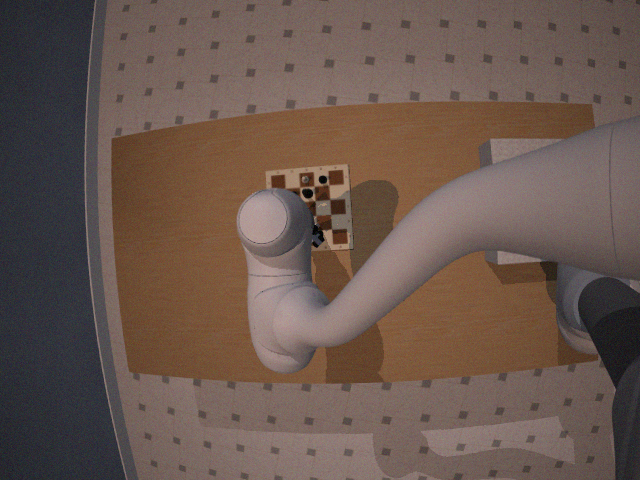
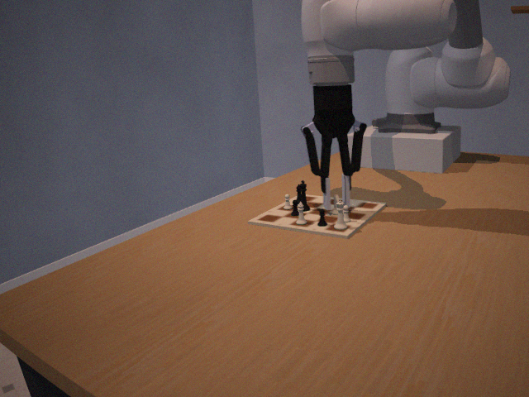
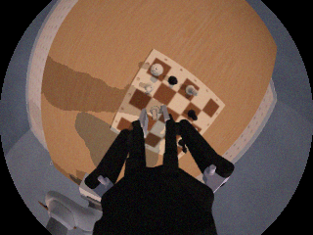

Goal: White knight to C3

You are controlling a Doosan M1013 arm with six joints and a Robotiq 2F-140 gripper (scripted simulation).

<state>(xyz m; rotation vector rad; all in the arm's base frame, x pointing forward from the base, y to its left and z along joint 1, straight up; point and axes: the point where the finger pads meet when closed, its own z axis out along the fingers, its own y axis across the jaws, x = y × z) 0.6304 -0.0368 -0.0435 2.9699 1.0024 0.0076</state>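
My hand is 80 mm to the left of the tall black piece and 10 mm above it. Also, from my hand: white piece: 80 mm ahead, 50 mm to the right, 20 mm below; then chessboard: 50 mm below, 40 mm to the right.
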